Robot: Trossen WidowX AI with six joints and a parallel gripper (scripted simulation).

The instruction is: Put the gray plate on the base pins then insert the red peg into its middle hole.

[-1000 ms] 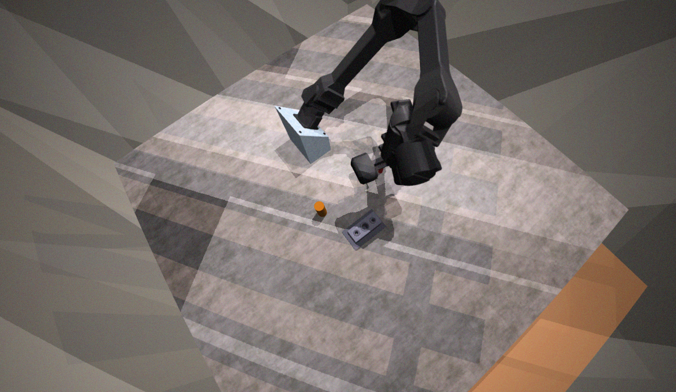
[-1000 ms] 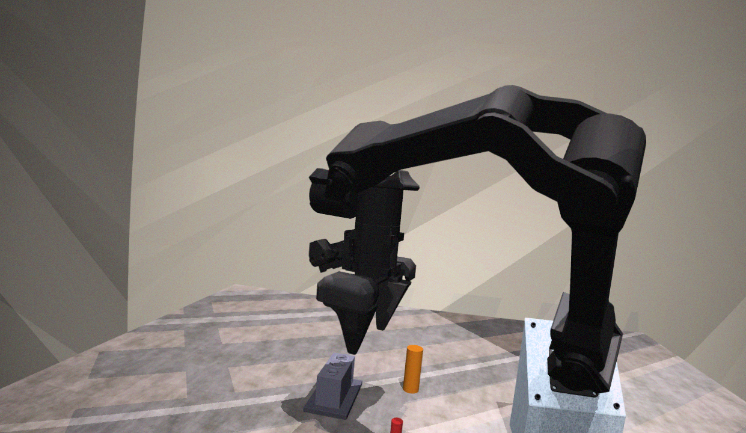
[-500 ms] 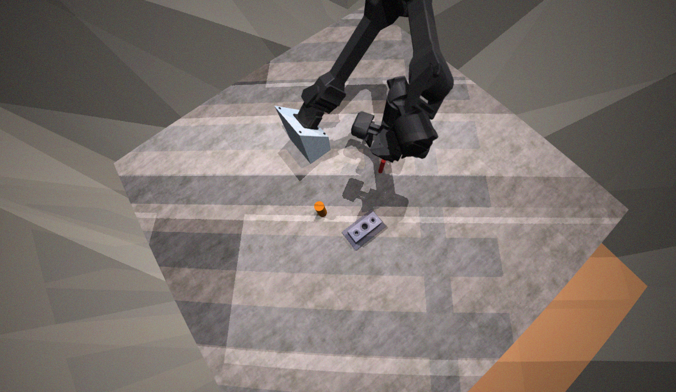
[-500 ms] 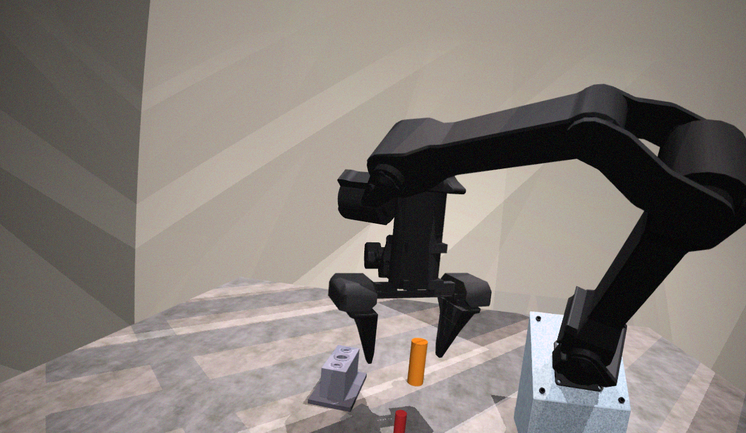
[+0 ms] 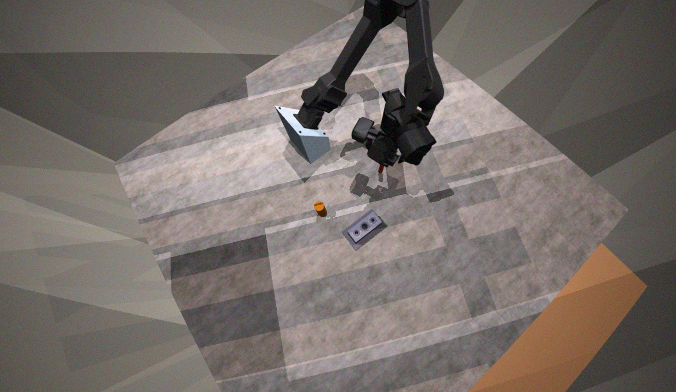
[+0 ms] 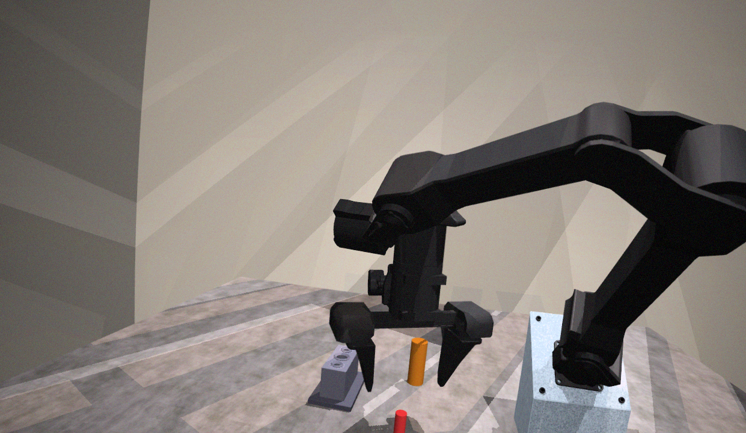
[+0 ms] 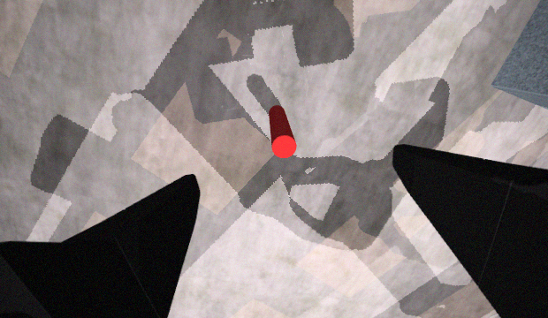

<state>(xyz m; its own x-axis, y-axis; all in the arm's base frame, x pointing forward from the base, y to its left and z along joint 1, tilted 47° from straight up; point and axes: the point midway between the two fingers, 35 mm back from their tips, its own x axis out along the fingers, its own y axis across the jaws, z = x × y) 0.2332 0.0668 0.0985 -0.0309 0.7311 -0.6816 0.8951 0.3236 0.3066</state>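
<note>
Right now the red peg is 7 cm below my gripper tip. From my gripper tip the other things lie so: orange cylinder (24 cm to the right, 7 cm below); base (12 cm ahead, 16 cm to the right, 10 cm below); gray plate (12 cm ahead, 16 cm to the right, 7 cm below).
</note>
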